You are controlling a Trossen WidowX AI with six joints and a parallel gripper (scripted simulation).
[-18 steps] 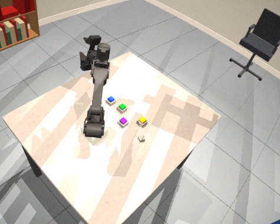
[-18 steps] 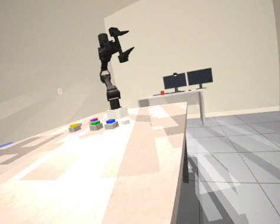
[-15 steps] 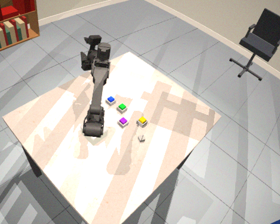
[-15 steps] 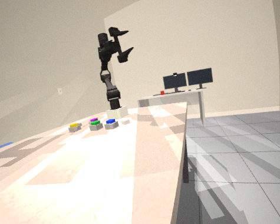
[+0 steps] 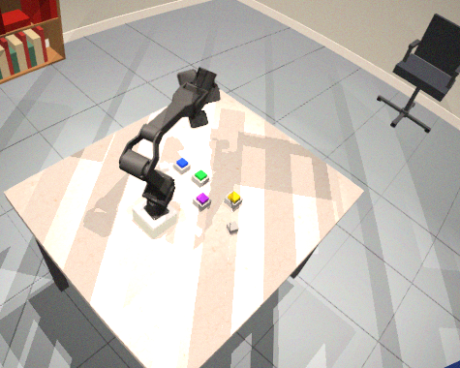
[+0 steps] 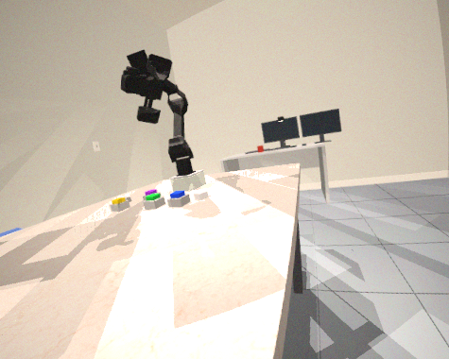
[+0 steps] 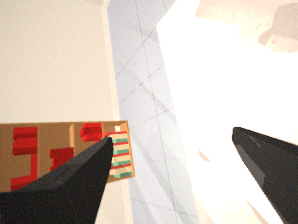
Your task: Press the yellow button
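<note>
The yellow button lies 28 cm to the right of my gripper tip, 26 cm below it and 1 cm ahead of it. Round my gripper tip: purple button: 26 cm below, 22 cm to the right, 9 cm behind; then green button: 26 cm below, 13 cm to the right, 3 cm behind; then blue button: 26 cm below, 5 cm to the right, 5 cm behind.
</note>
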